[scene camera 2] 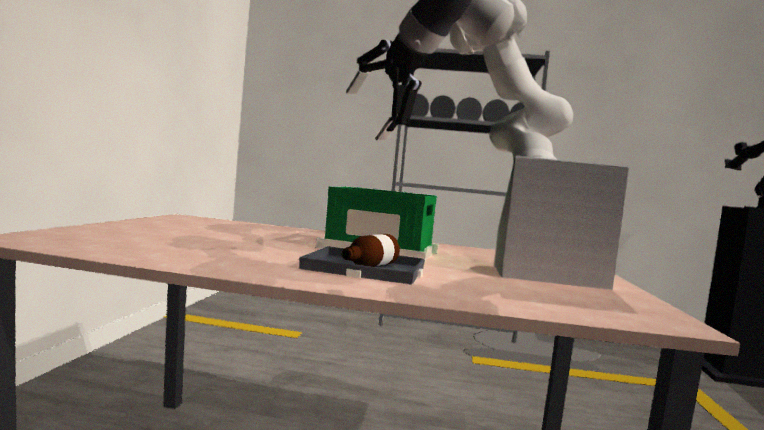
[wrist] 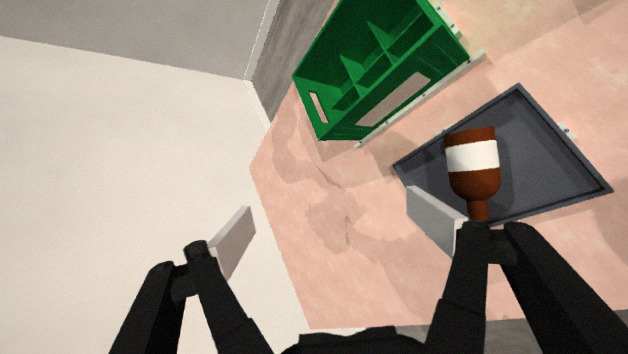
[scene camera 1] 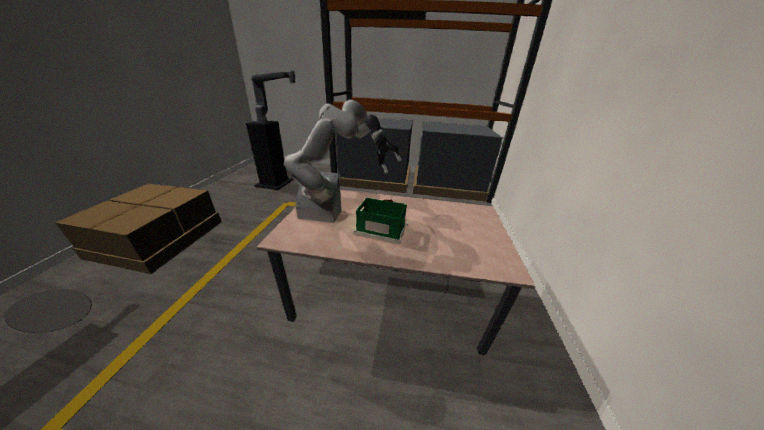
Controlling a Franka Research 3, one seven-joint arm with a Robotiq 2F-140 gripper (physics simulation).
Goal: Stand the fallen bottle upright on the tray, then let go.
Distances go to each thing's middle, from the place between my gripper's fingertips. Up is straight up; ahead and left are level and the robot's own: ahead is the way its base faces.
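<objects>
The brown bottle (scene camera 2: 371,250) is where I am looking, and I find it 5 cm behind my hand and 2 cm to the left of it, and 31 cm below it.
</objects>
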